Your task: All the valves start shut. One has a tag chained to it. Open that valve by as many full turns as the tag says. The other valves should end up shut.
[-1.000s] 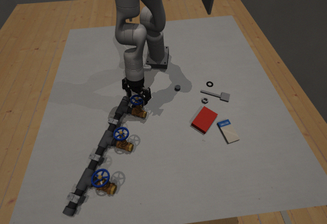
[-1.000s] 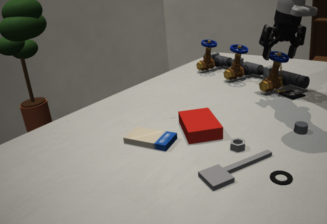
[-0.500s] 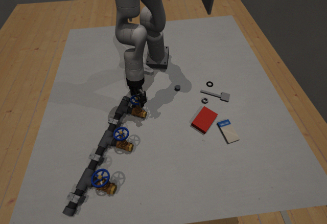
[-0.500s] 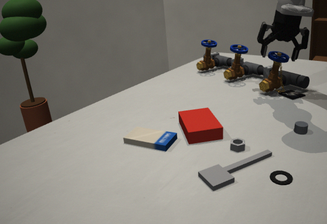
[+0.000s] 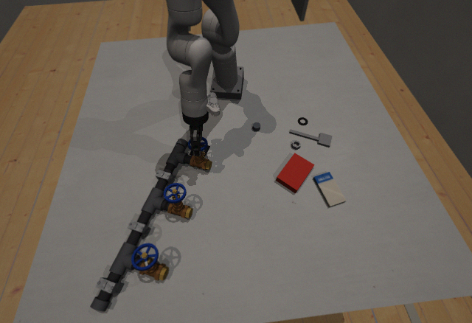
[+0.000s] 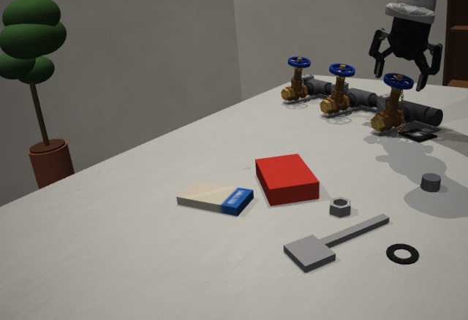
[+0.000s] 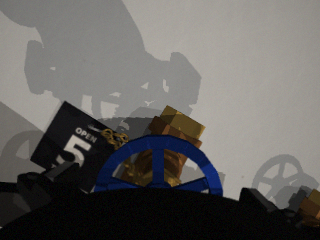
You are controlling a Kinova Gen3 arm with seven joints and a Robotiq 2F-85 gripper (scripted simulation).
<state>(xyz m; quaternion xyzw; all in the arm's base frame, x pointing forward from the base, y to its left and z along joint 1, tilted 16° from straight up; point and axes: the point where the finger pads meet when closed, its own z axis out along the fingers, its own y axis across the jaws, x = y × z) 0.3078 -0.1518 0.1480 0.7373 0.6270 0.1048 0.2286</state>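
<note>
My hand is 120 mm above the black tag and 40 mm past it. Round my hand: red block: 310 mm to the left, 130 mm ahead, 110 mm below; then small grey cylinder: 230 mm to the left, 110 mm below, 100 mm behind; then grey paddle-shaped tool: 440 mm to the left, 120 mm below.
</note>
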